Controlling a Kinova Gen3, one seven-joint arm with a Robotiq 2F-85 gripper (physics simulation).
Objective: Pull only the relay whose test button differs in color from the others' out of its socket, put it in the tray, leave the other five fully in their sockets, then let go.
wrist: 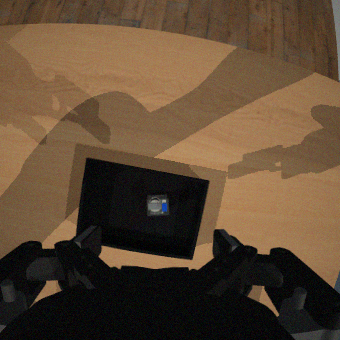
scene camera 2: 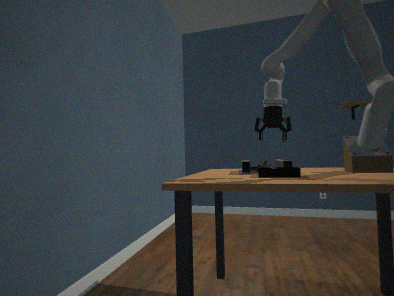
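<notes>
A small grey relay with a blue test button lies inside the black tray, right of its middle in the wrist view. Its top faces the camera, and it is apart from the tray's walls. My gripper is open and empty and hangs well above the tray. The sockets and the other relays do not show in the wrist view. In the scene view, small objects stand behind and beside the tray, too small and dark to tell apart, so their seating and button colors cannot be told.
The tray stands on the wooden table. A small dark block stands left of the tray in the scene view. The arm's base stands on a box at the right. The arm's shadows cross the table.
</notes>
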